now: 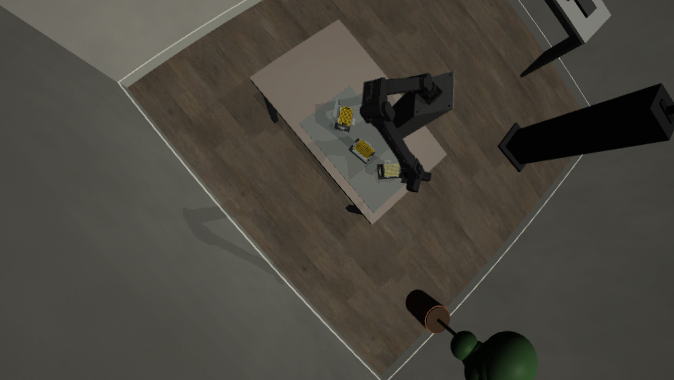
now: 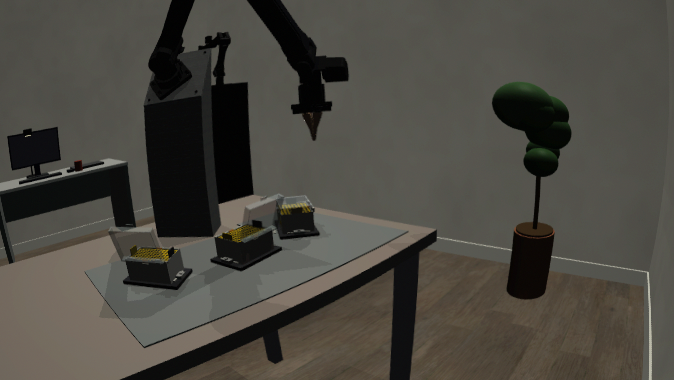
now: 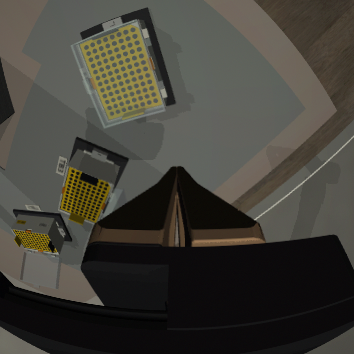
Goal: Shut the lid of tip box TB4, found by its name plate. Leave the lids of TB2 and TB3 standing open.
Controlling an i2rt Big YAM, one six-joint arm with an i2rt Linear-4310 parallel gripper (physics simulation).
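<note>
My gripper (image 2: 314, 139) (image 3: 176, 175) is shut and empty, pointing down high above the table, apart from the boxes. TB4, the end box (image 1: 390, 170) (image 2: 296, 223) (image 3: 120, 75), has its clear lid lying over its yellow tip rack; its name plate does not show. The middle box, TB3 (image 1: 363, 150) (image 2: 245, 248) (image 3: 85, 195), has its clear lid (image 2: 262, 213) standing open. The far box, TB2 (image 1: 345, 116) (image 2: 152, 269) (image 3: 36, 241), has its lid (image 2: 135, 241) (image 3: 41, 270) standing open. The small plates are too small to read.
The boxes stand on a grey mat (image 1: 372, 200) (image 2: 350, 235) (image 3: 215, 75) on the table (image 1: 310, 75) (image 2: 45, 300). The arm's pedestal (image 1: 440, 97) (image 2: 175, 165) stands behind the table. A potted plant (image 1: 507, 355) (image 2: 530, 260) and a desk (image 2: 65, 192) are farther off.
</note>
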